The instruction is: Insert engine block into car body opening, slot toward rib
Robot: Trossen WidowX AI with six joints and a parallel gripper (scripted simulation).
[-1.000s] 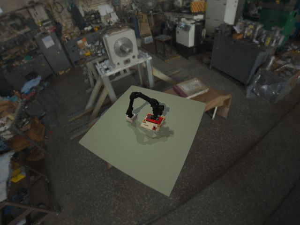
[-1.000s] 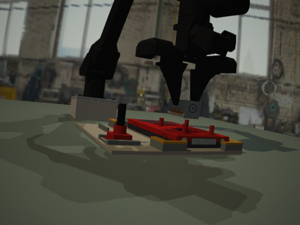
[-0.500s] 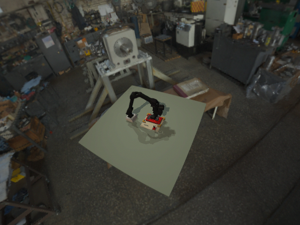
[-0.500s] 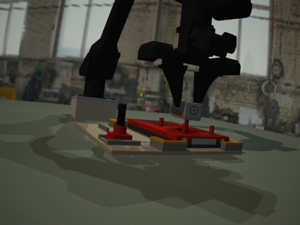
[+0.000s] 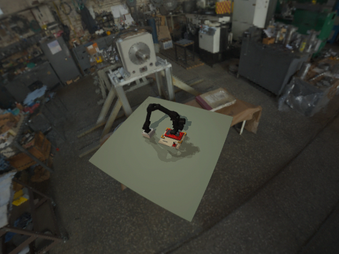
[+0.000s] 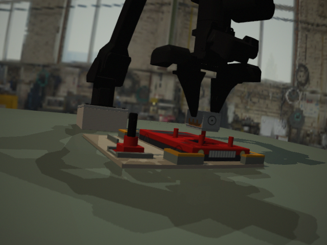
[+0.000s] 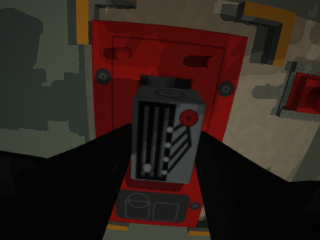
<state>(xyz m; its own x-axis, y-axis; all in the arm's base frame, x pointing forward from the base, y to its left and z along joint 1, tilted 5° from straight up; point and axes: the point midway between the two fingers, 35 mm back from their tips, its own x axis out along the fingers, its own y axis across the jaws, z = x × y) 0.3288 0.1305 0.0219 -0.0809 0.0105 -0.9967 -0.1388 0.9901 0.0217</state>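
Now: the engine block 1 cm below my gripper tip. From my gripper tip the other things lie so: black post (4 cm ahead, 12 cm to the right, 3 cm below).
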